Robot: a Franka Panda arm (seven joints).
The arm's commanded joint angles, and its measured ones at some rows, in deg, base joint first. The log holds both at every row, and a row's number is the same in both.
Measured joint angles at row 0:
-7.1 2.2 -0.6 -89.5 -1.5 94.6 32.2
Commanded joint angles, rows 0 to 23:
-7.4 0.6 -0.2 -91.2 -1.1 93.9 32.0
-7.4 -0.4 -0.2 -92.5 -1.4 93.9 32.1
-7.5 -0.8 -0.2 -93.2 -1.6 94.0 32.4
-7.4 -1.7 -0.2 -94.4 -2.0 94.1 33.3
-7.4 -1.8 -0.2 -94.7 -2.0 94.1 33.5
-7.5 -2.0 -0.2 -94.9 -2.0 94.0 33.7
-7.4 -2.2 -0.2 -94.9 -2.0 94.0 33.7
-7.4 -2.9 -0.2 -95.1 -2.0 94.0 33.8
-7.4 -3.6 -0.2 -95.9 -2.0 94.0 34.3
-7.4 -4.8 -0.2 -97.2 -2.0 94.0 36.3
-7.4 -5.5 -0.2 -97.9 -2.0 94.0 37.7
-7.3 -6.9 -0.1 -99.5 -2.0 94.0 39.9
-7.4 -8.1 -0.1 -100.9 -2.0 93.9 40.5
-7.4 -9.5 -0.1 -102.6 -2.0 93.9 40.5
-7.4 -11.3 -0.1 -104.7 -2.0 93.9 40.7
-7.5 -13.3 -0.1 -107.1 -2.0 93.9 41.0
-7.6 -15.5 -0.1 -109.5 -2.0 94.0 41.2
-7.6 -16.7 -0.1 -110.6 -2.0 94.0 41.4
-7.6 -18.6 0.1 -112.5 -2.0 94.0 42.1
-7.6 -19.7 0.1 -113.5 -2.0 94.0 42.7
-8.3 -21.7 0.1 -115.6 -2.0 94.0 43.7
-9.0 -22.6 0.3 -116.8 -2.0 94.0 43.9
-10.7 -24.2 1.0 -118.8 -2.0 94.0 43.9
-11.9 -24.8 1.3 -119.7 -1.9 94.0 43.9
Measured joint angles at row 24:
-7.9 -18.9 -0.5 -112.8 -1.6 93.5 42.7
